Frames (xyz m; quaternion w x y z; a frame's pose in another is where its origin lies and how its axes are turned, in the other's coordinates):
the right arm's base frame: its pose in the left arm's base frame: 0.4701 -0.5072 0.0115 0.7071 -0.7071 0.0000 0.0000
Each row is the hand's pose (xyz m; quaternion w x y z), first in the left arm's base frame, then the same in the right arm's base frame.
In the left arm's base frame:
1: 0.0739 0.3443 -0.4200 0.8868 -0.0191 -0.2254 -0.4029
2: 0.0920 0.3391 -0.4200 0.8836 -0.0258 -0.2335 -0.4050
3: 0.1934 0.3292 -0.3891 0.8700 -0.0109 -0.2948 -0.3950
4: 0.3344 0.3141 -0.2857 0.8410 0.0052 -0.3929 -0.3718
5: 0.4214 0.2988 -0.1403 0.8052 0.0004 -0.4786 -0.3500
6: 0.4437 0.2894 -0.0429 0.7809 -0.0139 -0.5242 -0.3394
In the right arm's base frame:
1: -0.3962 0.4315 0.8515 0.6406 0.6136 0.1255 -0.4443
2: -0.3781 0.4315 0.8463 0.6431 0.6066 0.1213 -0.4515
3: -0.2767 0.4006 0.8364 0.6229 0.6075 0.0709 -0.4878
4: -0.1357 0.2972 0.8213 0.5910 0.5984 -0.0149 -0.5407
5: -0.0487 0.1518 0.8060 0.5691 0.5697 -0.0909 -0.5859
6: -0.0264 0.0544 0.7966 0.5620 0.5424 -0.1307 -0.6107

